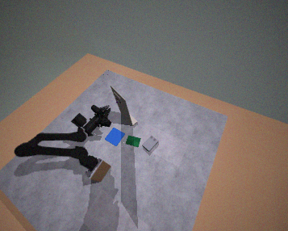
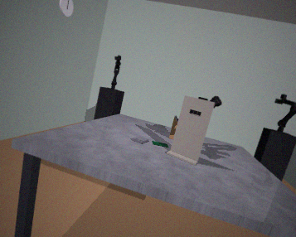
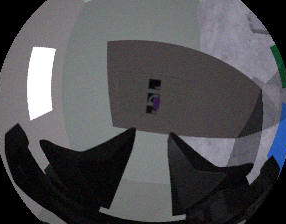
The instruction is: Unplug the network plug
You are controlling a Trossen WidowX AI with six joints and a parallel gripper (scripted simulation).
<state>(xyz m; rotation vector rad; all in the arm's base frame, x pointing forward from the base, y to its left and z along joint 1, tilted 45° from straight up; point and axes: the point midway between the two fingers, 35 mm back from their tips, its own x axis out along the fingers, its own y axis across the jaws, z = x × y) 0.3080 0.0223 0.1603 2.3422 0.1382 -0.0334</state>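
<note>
My gripper tip is now 70 mm short of the plug and 20 mm to the left of it. The rest, counted from my gripper tip: beige panel: 110 mm below, 90 mm ahead, 20 mm to the right; then green tile: 260 mm below, 190 mm to the right, 40 mm behind; then blue square: 270 mm below, 90 mm behind, 40 mm to the right.
</note>
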